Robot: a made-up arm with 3 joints. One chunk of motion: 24 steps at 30 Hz.
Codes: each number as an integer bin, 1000 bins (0 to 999) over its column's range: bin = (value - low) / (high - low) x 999, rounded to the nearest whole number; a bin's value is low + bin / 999 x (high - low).
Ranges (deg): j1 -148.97..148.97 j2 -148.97..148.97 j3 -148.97..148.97
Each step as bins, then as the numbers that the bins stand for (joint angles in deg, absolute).
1 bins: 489 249 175
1 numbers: -3.13 -74.71 -96.78
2 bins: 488 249 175
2 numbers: -3.43 -74.71 -96.78
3 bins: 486 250 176
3 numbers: -4.03 -74.41 -96.48
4 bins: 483 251 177
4 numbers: -4.92 -74.11 -96.18
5 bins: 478 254 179
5 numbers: -6.41 -73.22 -95.59
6 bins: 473 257 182
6 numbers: -7.90 -72.32 -94.69
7 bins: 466 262 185
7 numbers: -9.99 -70.83 -93.80
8 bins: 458 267 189
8 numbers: -12.38 -69.34 -92.60
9 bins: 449 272 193
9 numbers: -15.06 -67.85 -91.41
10 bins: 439 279 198
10 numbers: -18.04 -65.76 -89.92
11 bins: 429 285 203
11 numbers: -21.03 -63.97 -88.43
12 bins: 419 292 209
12 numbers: -24.01 -61.88 -86.64
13 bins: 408 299 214
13 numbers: -27.29 -59.80 -85.15
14 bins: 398 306 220
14 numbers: -30.27 -57.71 -83.36
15 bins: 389 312 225
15 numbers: -32.96 -55.92 -81.87
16 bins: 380 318 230
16 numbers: -35.64 -54.13 -80.38
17 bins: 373 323 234
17 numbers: -37.73 -52.64 -79.18
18 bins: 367 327 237
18 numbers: -39.52 -51.45 -78.29
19 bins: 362 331 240
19 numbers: -41.01 -50.25 -77.39
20 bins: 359 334 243
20 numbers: -41.90 -49.36 -76.50
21 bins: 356 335 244
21 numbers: -42.80 -49.06 -76.20
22 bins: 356 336 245
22 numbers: -42.80 -48.76 -75.90
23 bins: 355 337 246
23 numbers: -43.10 -48.46 -75.60
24 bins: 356 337 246
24 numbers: -42.80 -48.46 -75.60
